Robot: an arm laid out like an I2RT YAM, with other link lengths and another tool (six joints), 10 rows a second.
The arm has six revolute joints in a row. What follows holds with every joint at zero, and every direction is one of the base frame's.
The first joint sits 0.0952 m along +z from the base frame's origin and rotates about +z.
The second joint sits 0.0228 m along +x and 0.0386 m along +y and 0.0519 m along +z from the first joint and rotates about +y.
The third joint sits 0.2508 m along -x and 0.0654 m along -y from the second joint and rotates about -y.
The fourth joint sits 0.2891 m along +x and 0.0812 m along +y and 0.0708 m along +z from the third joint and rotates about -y.
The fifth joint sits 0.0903 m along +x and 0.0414 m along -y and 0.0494 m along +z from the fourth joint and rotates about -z.
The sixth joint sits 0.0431 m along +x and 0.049 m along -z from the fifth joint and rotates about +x.
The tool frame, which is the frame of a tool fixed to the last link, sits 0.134 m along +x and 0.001 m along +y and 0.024 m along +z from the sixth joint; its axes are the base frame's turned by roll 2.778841, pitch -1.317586 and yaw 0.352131 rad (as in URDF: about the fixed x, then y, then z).
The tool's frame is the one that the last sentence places.
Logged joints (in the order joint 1, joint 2, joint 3, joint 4, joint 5, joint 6), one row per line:
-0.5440, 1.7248, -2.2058, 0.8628, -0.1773, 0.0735
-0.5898, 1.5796, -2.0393, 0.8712, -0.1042, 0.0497
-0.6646, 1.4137, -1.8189, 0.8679, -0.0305, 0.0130
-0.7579, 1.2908, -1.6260, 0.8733, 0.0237, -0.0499
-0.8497, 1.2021, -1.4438, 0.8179, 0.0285, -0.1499
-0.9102, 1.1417, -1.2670, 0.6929, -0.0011, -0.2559
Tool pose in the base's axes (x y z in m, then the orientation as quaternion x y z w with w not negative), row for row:
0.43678, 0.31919, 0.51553, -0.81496, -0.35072, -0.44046, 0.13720
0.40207, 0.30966, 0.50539, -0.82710, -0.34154, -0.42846, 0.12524
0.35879, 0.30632, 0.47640, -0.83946, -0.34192, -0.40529, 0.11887
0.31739, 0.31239, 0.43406, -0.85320, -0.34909, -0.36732, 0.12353
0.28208, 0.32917, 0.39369, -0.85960, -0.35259, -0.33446, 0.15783
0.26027, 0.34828, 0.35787, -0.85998, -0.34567, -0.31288, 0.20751
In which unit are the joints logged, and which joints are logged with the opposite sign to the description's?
The joints are logged in radians. Opposite sign: joint 1, joint 3, joint 4, joint 6.
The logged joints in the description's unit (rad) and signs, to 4 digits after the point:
0.5440, 1.7248, 2.2058, -0.8628, -0.1773, -0.0735
0.5898, 1.5796, 2.0393, -0.8712, -0.1042, -0.0497
0.6646, 1.4137, 1.8189, -0.8679, -0.0305, -0.0130
0.7579, 1.2908, 1.6260, -0.8733, 0.0237, 0.0499
0.8497, 1.2021, 1.4438, -0.8179, 0.0285, 0.1499
0.9102, 1.1417, 1.2670, -0.6929, -0.0011, 0.2559

